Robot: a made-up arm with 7 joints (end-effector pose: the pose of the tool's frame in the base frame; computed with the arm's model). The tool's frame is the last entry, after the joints.
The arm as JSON. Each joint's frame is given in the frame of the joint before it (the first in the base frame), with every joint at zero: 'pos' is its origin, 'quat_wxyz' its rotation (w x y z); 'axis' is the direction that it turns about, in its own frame. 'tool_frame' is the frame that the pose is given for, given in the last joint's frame.
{
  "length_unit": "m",
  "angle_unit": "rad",
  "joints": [
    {
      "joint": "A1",
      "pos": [
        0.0,
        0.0,
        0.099
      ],
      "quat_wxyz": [
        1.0,
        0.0,
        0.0,
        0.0
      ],
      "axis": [
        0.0,
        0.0,
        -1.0
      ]
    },
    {
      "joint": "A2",
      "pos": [
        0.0,
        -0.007,
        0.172
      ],
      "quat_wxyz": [
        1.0,
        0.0,
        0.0,
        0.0
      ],
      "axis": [
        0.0,
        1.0,
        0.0
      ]
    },
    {
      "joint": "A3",
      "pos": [
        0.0,
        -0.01,
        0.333
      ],
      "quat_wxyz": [
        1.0,
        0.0,
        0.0,
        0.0
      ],
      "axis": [
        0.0,
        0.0,
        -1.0
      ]
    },
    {
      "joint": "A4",
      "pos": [
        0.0,
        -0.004,
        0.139
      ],
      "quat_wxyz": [
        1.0,
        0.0,
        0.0,
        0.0
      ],
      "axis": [
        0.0,
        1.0,
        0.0
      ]
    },
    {
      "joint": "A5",
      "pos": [
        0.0,
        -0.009,
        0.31
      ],
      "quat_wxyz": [
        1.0,
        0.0,
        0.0,
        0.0
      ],
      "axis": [
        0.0,
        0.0,
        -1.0
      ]
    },
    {
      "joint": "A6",
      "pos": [
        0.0,
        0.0,
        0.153
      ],
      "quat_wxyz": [
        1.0,
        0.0,
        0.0,
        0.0
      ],
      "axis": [
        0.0,
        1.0,
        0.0
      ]
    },
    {
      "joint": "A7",
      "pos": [
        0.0,
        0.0,
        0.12
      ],
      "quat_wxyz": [
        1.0,
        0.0,
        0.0,
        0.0
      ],
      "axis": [
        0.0,
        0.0,
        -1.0
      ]
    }
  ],
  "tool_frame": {
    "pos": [
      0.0,
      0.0,
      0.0
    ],
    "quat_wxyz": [
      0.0,
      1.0,
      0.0,
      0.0
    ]
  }
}
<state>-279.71 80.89 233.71 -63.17 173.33 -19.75 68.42</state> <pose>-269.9 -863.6 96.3 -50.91 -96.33 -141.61</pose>
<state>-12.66 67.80 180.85 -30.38 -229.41 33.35 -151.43</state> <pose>955.7 257.0 325.9 35.02 -50.55 9.98</pose>
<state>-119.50 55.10 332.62 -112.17 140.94 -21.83 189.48</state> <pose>243.5 85.8 838.0 -36.71 -135.55 -22.15</pose>
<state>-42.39 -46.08 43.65 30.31 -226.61 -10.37 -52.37</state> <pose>-247.0 -531.9 1102.0 -131.56 96.31 23.34</pose>
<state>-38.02 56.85 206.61 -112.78 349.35 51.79 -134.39</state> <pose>593.7 135.5 66.1 69.34 -41.27 -93.61</pose>
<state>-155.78 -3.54 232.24 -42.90 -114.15 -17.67 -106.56</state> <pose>-76.0 353.0 1191.0 37.39 144.63 -29.10</pose>
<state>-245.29 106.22 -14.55 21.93 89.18 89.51 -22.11</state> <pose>-430.8 -692.6 -175.5 74.39 30.38 65.50</pose>
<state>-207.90 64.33 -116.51 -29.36 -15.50 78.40 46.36</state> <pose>-846.5 -277.8 641.9 -127.97 63.53 19.01</pose>
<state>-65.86 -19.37 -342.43 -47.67 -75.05 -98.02 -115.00</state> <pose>-215.4 -561.4 854.8 -80.22 26.54 118.34</pose>
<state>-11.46 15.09 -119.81 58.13 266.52 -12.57 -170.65</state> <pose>-87.4 421.7 1076.2 116.86 38.66 -0.95</pose>
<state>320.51 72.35 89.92 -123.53 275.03 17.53 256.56</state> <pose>-176.7 458.4 296.9 -34.76 64.40 -93.64</pose>
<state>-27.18 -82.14 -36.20 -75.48 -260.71 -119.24 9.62</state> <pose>-485.3 -443.4 -10.7 34.99 82.97 -61.55</pose>
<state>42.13 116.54 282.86 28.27 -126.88 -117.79 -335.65</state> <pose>617.8 -283.9 -221.6 55.37 40.15 11.94</pose>
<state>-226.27 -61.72 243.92 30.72 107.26 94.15 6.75</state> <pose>686.7 399.6 710.9 -18.52 164.32 31.97</pose>
